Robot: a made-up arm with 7 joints.
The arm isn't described. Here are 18 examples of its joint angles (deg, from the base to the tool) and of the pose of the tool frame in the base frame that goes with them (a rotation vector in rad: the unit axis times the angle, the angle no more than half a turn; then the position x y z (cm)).
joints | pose
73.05 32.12 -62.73 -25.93 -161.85 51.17 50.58 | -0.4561 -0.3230 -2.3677 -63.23 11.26 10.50
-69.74 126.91 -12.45 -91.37 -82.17 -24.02 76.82 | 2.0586 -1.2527 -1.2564 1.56 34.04 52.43
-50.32 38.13 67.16 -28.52 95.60 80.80 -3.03 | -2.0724 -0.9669 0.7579 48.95 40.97 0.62
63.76 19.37 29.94 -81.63 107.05 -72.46 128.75 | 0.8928 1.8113 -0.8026 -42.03 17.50 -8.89
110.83 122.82 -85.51 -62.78 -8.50 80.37 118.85 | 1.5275 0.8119 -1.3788 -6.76 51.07 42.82
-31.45 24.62 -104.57 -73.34 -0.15 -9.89 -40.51 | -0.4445 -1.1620 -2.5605 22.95 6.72 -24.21
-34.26 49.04 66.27 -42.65 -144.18 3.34 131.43 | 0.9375 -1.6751 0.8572 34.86 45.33 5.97
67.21 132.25 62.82 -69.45 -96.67 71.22 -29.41 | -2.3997 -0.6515 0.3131 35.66 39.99 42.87
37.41 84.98 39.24 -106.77 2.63 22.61 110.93 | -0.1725 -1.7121 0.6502 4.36 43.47 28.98
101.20 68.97 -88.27 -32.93 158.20 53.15 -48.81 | 0.2469 1.8833 1.2595 -46.95 35.05 47.51
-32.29 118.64 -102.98 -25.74 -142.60 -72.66 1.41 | -1.3450 1.9952 -1.0067 -1.50 53.79 42.70
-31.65 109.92 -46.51 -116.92 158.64 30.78 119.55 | -0.9888 0.6607 2.3192 17.28 43.55 29.25
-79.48 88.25 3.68 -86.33 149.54 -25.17 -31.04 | 1.3829 2.7379 -0.2287 22.08 39.51 50.65
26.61 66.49 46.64 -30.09 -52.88 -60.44 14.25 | 0.8075 -0.7708 -0.8963 -10.09 53.89 7.23
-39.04 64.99 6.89 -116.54 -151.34 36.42 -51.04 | -2.3552 -1.0338 -0.5979 34.17 33.73 22.71
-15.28 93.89 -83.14 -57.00 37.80 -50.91 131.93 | -0.7134 -0.6724 1.1248 11.63 58.11 16.92
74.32 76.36 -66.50 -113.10 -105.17 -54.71 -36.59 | 1.6316 1.3938 2.0050 -33.09 31.02 21.56
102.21 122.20 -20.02 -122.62 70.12 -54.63 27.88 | -0.5343 -0.2907 0.4790 2.52 42.03 28.02
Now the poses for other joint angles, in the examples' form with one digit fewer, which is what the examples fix.
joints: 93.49 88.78 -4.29 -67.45 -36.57 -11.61 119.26
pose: 0.503 0.192 0.412 -18.0 48.0 27.5
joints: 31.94 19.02 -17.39 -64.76 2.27 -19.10 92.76
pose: -0.702 -0.699 1.355 -14.9 16.7 -25.6
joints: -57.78 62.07 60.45 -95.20 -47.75 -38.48 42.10
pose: -1.350 2.467 0.442 27.0 37.8 30.1
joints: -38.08 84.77 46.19 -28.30 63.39 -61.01 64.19
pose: 0.529 2.257 -0.315 17.1 57.2 27.5
